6 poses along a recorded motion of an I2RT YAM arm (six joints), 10 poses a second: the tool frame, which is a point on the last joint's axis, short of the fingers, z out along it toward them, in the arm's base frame.
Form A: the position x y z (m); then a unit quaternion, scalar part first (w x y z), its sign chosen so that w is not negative.
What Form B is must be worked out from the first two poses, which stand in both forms.
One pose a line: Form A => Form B
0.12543 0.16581 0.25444 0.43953 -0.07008 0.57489 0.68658 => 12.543 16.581 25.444 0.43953 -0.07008 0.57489 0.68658
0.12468 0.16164 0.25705 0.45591 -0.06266 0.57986 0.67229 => 12.468 16.164 25.705 0.45591 -0.06266 0.57986 0.67229
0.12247 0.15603 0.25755 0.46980 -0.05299 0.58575 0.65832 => 12.247 15.603 25.755 0.46980 -0.05299 0.58575 0.65832
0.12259 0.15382 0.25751 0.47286 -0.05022 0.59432 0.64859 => 12.259 15.382 25.751 0.47286 -0.05022 0.59432 0.64859
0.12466 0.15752 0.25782 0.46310 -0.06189 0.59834 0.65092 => 12.466 15.752 25.782 0.46310 -0.06189 0.59834 0.65092
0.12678 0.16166 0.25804 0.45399 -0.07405 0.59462 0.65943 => 12.678 16.166 25.804 0.45399 -0.07405 0.59462 0.65943
